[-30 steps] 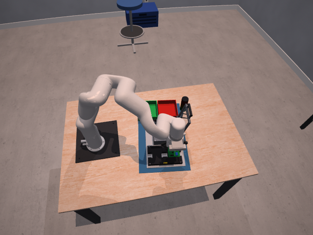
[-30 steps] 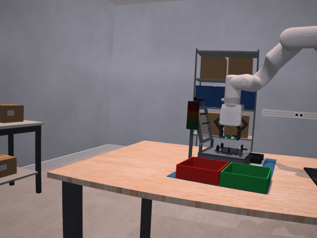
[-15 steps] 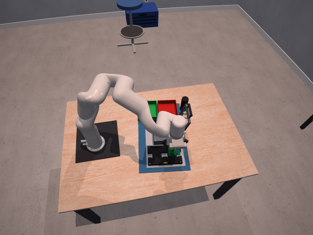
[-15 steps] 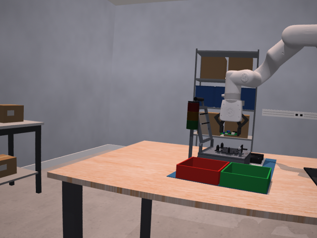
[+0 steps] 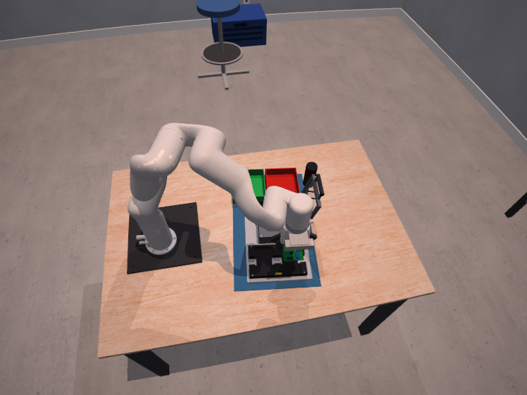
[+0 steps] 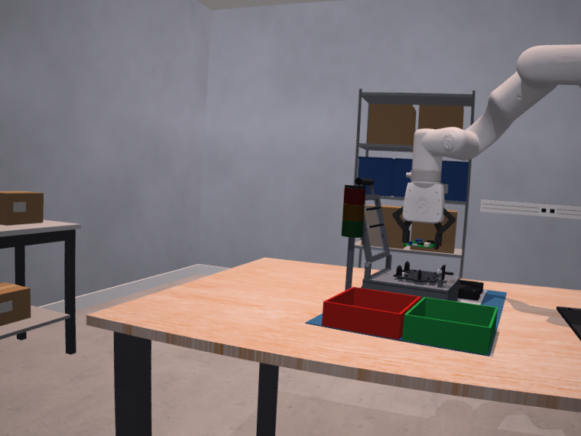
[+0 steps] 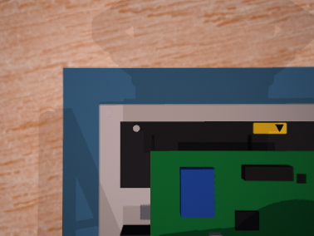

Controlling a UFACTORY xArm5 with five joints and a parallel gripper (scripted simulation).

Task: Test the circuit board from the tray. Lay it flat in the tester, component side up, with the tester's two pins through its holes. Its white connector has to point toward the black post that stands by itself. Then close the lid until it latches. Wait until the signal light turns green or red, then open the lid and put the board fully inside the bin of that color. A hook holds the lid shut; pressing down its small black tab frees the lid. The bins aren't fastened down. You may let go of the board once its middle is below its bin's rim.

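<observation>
Right now my hand is 10 cm short of the lid, 16 cm to the right of it and 6 cm below it. Round my hand: red bin: 3 cm ahead, 37 cm to the left, 11 cm below; green bin: 11 cm behind, 38 cm to the left, 11 cm below; green circuit board: right at my hand.
</observation>
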